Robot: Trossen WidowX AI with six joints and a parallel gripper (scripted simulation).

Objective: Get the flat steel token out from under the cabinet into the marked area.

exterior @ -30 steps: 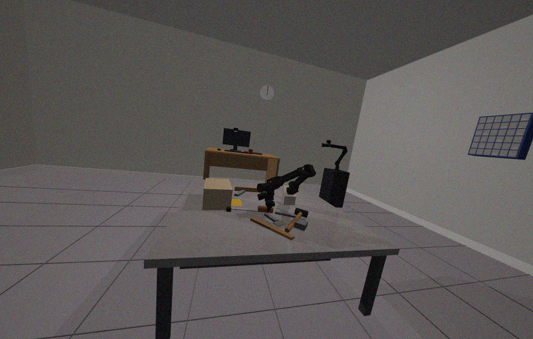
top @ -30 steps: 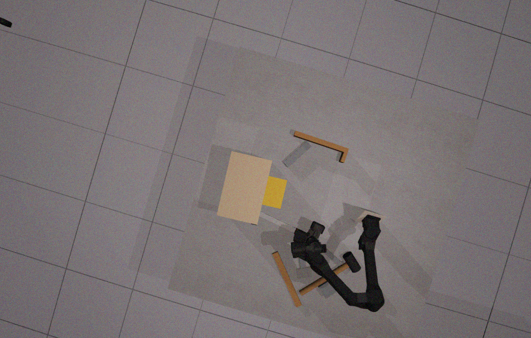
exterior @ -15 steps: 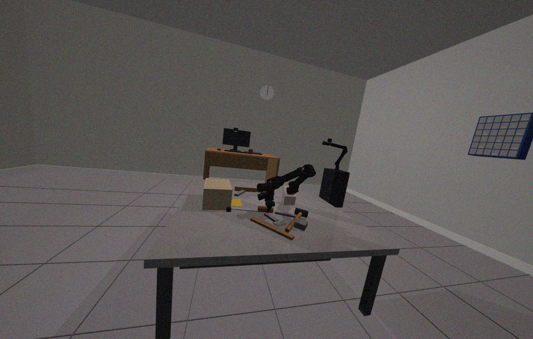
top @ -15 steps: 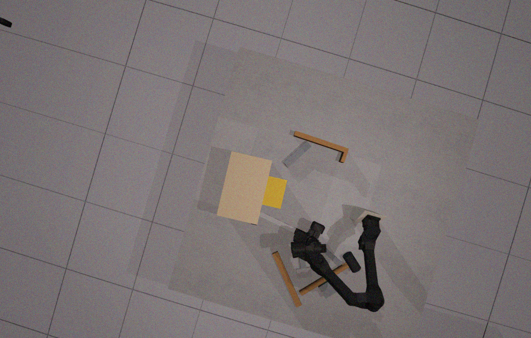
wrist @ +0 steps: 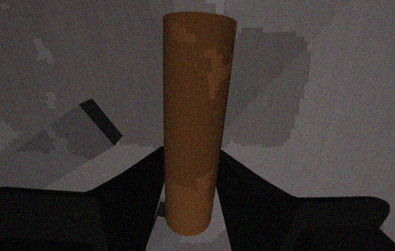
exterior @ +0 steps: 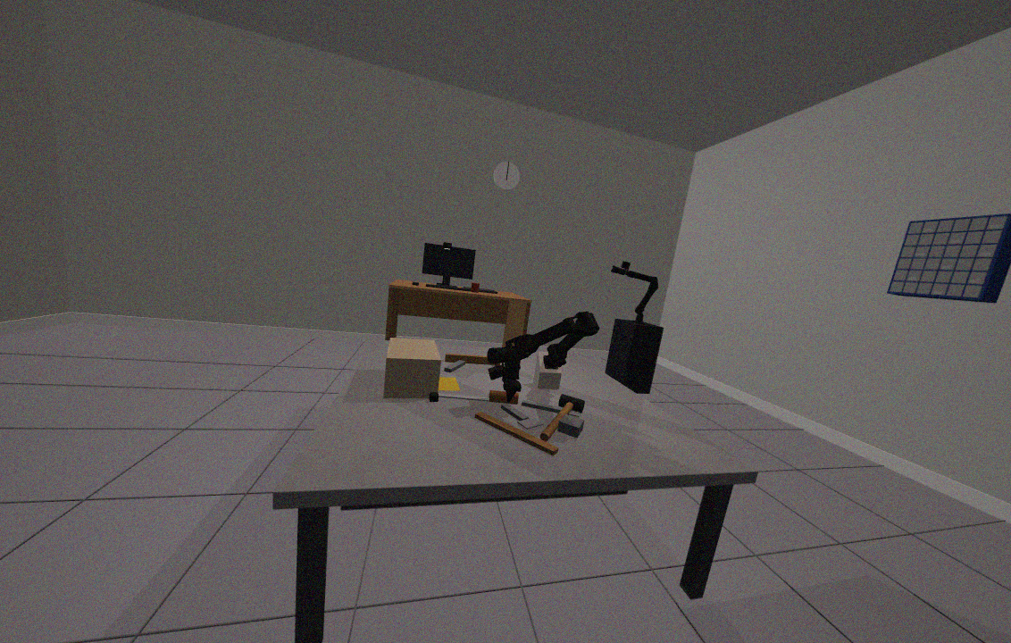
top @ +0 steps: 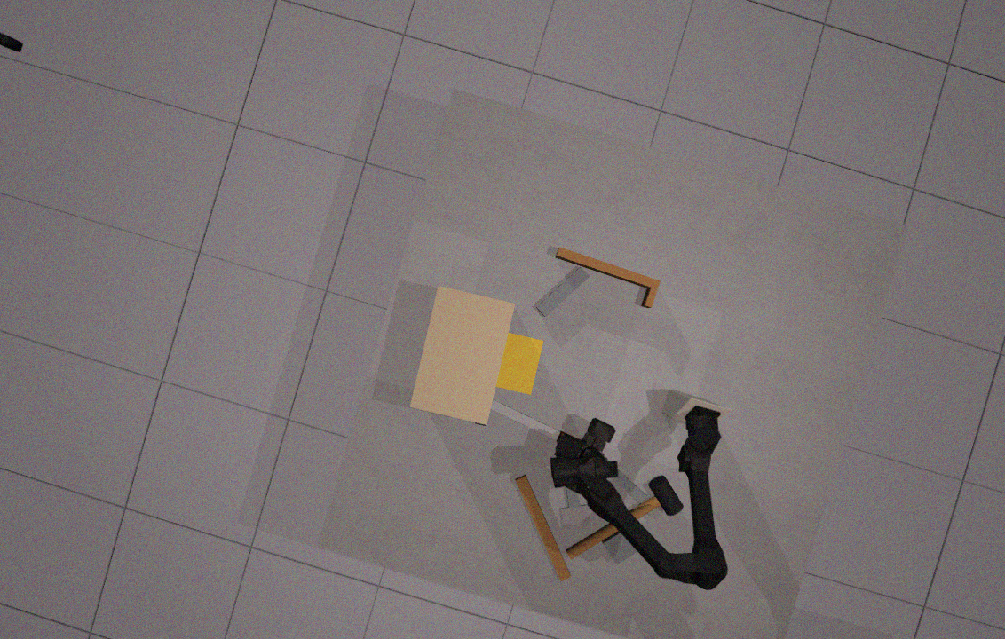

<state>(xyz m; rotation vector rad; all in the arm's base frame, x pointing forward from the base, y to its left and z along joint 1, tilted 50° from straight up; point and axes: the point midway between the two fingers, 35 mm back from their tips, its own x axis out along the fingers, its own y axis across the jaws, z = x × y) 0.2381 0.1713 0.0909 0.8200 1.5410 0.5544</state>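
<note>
Right now the grey l-shaped bracket is 1 cm behind my gripper tip and 14 cm to the left of it. Round my gripper tip: grey block: 16 cm behind, 22 cm to the left, 1 cm above; wooden stick: 4 cm ahead, 24 cm to the left; grey steel token: 40 cm ahead, 13 cm to the right.
</note>
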